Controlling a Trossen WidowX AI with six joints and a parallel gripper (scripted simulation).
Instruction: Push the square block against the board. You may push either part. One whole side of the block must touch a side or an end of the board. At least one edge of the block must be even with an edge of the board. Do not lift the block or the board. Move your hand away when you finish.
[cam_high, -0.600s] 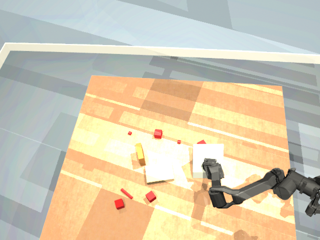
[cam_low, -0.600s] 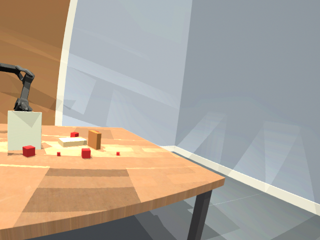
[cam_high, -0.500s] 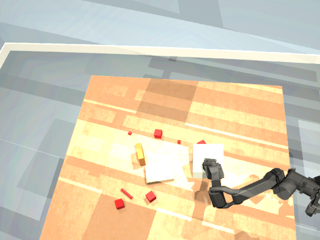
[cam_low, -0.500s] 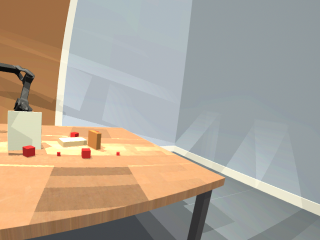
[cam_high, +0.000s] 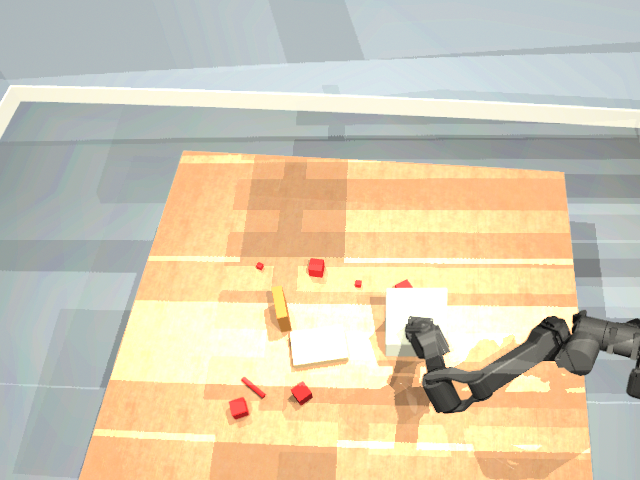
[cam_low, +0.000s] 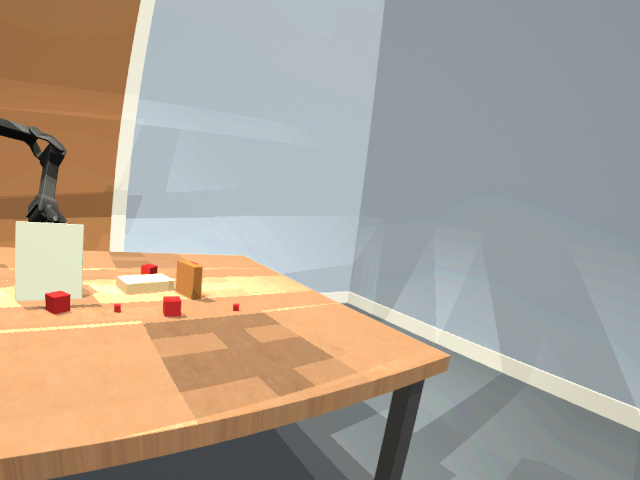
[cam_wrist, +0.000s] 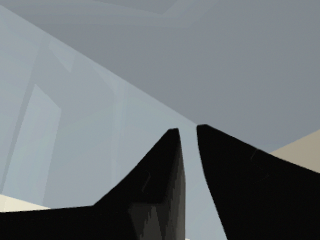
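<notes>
Right now the brown board is 85 cm ahead of my gripper tip, 27 cm to the right of it and 50 cm below it. From my gripper tip the other things lie so: cream block (74 cm ahead, 18 cm to the right, 54 cm below); red stick (90 cm ahead, 5 cm to the right, 55 cm below).
</notes>
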